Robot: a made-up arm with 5 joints. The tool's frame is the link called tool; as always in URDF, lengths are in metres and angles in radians.
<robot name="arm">
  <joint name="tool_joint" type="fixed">
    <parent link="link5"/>
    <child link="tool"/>
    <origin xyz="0 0 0" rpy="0 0 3.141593"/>
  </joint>
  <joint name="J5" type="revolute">
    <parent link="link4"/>
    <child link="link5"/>
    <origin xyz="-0.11 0.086 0" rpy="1.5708 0 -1.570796"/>
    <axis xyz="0 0 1"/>
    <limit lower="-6.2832" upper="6.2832" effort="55" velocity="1.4"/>
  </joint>
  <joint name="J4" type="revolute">
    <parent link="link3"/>
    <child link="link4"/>
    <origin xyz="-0.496 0.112 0"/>
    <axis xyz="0 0 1"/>
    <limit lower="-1.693" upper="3.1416" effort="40" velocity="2.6"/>
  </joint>
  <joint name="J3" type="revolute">
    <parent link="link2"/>
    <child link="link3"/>
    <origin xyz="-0.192 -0.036 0" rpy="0 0 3.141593"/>
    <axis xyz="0 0 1"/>
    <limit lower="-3.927" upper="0.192" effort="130" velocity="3.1"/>
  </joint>
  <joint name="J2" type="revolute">
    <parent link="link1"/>
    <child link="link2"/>
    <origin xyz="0 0 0" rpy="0 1.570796 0"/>
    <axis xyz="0 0 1"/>
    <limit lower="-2.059" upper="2.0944" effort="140" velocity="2.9"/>
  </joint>
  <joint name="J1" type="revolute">
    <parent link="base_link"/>
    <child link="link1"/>
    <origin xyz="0 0 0.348" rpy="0 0 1.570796"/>
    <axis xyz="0 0 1"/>
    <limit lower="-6.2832" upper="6.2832" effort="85" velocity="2.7"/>
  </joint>
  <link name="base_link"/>
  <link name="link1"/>
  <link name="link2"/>
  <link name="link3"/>
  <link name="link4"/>
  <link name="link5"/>
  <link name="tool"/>
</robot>
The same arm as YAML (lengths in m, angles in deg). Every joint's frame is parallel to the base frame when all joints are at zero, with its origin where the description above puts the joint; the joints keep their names.
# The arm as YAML. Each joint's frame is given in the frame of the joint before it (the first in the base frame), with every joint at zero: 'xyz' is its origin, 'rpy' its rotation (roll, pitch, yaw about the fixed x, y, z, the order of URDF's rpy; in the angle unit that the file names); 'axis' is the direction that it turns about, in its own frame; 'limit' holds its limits. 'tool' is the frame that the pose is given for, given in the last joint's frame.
units:
  length: m
  angle: deg
joints:
  - name: J1
    type: revolute
    origin:
      xyz: [0.0, 0.0, 0.348]
      rpy: [0.0, 0.0, 0.0]
    axis: [0.0, 0.0, 1.0]
    limit:
      lower: -360.0
      upper: 360.0
  - name: J2
    type: revolute
    origin:
      xyz: [0.0, 0.0, 0.0]
      rpy: [0.0, 0.0, 0.0]
    axis: [0.0, 1.0, 0.0]
    limit:
      lower: -117.97
      upper: 120.0
  - name: J3
    type: revolute
    origin:
      xyz: [0.036, 0.0, 0.192]
      rpy: [0.0, 0.0, 0.0]
    axis: [0.0, 1.0, 0.0]
    limit:
      lower: -225.0
      upper: 11.0
  - name: J4
    type: revolute
    origin:
      xyz: [0.112, 0.0, -0.496]
      rpy: [0.0, 0.0, 0.0]
    axis: [0.0, 1.0, 0.0]
    limit:
      lower: -97.0
      upper: 180.0
  - name: J5
    type: revolute
    origin:
      xyz: [0.086, 0.0, -0.11]
      rpy: [0.0, 0.0, 0.0]
    axis: [0.0, 0.0, -1.0]
    limit:
      lower: -360.0
      upper: 360.0
tool:
  origin:
    xyz: [0.0, 0.0, 0.0]
    rpy: [180.0, 0.0, 0.0]

